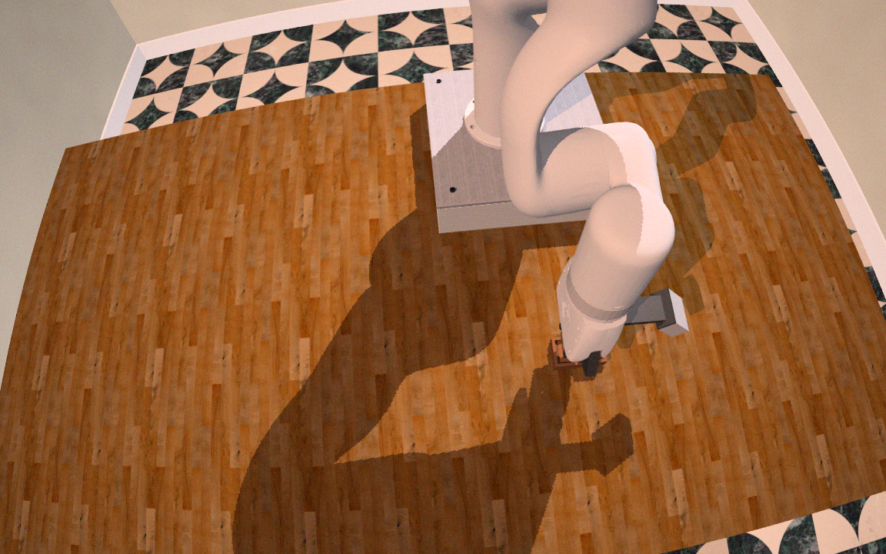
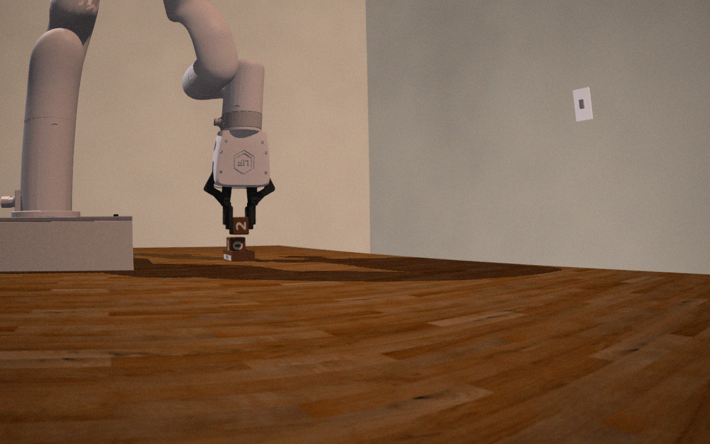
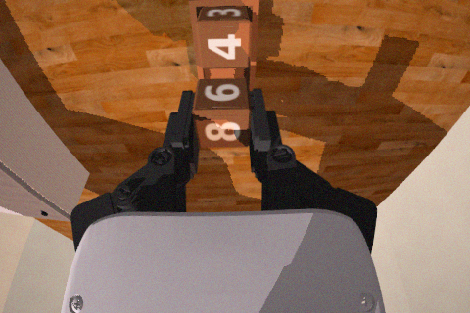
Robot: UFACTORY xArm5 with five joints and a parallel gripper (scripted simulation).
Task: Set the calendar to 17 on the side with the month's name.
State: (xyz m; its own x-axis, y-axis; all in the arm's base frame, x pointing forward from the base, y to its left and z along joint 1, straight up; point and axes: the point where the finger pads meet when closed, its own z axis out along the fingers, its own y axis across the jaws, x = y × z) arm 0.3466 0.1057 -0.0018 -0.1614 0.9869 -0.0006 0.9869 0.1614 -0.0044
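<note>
The brown tray is 20 mm to the left of my hand and 70 mm below it.
</note>
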